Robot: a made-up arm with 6 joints.
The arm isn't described. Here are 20 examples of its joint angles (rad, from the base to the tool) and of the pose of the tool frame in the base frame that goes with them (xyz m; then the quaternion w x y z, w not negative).
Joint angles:
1: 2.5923 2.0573 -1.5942 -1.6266 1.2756 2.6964
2: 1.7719 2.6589 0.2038 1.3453 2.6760 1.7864
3: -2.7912 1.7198 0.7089 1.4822 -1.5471 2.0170
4: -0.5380 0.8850 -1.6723 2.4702 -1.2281 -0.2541
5: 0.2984 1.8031 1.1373 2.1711 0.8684 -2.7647
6: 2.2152 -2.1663 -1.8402 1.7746 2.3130 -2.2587
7: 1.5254 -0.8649 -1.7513 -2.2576 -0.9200 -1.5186
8: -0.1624 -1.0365 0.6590 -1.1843 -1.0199 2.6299
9: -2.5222 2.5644 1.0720 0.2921 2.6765 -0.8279
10: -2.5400 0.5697 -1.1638 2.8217 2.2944 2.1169
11: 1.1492 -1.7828 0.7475 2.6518 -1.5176 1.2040
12: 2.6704 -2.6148 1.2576 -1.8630 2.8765 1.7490
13: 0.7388 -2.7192 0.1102 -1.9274 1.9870 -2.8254
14: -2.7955 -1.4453 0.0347 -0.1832 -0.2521 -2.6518
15: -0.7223 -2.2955 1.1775 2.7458 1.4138 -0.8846
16: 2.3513 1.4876 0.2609 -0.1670 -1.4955 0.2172
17: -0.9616 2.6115 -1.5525 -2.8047 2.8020 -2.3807
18: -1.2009 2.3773 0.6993 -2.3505 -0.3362 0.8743
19: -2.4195 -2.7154 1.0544 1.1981 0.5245 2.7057
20: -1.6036 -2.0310 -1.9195 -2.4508 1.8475 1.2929
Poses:
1: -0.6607 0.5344 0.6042 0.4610 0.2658 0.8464 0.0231
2: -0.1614 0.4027 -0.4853 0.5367 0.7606 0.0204 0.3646
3: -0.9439 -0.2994 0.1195 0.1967 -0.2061 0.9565 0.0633
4: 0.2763 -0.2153 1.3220 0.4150 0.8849 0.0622 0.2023
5: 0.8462 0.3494 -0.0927 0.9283 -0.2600 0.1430 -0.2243
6: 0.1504 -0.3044 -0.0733 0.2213 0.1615 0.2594 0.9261
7: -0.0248 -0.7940 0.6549 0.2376 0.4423 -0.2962 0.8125
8: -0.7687 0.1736 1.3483 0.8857 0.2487 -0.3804 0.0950
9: -0.1098 -0.1625 -0.3724 0.5541 0.6477 0.3562 0.3829
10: -0.0654 -0.1239 1.4372 0.0490 0.1797 0.6800 -0.7092
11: -0.3682 -0.9336 0.6402 0.4398 -0.0237 -0.6283 -0.6413
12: 0.7009 -0.2529 -0.0487 0.1262 0.3675 -0.8979 0.2067
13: -0.2523 -0.3646 -0.4830 0.5726 -0.0219 -0.1305 -0.8091
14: 1.1537 0.4204 0.7561 0.7907 0.0561 0.1492 -0.5911
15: -0.7098 0.6676 0.1543 0.6494 -0.2382 -0.6320 0.3495
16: -0.8321 0.8040 0.5685 0.6814 0.5434 0.2558 0.4184
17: 0.3962 -0.5460 0.0984 0.1814 0.3218 -0.9142 0.1665
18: 0.2315 -0.4798 -0.4885 0.6628 -0.4561 0.4272 -0.4126
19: 0.6554 0.4959 -0.1313 0.7390 0.2689 0.2629 -0.5589
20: -0.0431 0.2771 -0.0056 0.5938 0.5899 0.0223 0.5467
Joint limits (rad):
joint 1: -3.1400..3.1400
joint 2: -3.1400..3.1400
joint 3: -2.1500..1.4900
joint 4: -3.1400..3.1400
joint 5: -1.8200..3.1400
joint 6: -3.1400..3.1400
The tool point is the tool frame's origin. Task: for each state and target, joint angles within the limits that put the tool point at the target. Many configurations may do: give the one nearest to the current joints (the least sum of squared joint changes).
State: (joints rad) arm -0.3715 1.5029 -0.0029 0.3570 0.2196 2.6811
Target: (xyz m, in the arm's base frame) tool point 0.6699 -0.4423 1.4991
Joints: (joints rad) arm -0.5910 0.8450 -0.5217 0.3351 0.1141 2.6525
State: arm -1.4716 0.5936 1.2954 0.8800 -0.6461 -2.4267
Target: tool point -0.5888 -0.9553 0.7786
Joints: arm -2.1343 1.0058 0.8932 0.8736 -0.6340 -2.4141
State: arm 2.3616 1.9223 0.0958 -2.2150 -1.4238 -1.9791
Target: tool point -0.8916 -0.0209 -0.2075
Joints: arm 3.1246 2.1096 0.3307 -2.2017 -1.5594 -1.9824
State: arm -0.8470 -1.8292 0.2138 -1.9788 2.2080 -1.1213
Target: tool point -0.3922 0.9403 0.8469
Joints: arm -1.2393 -1.4632 0.4717 -1.9136 2.3143 -1.1411
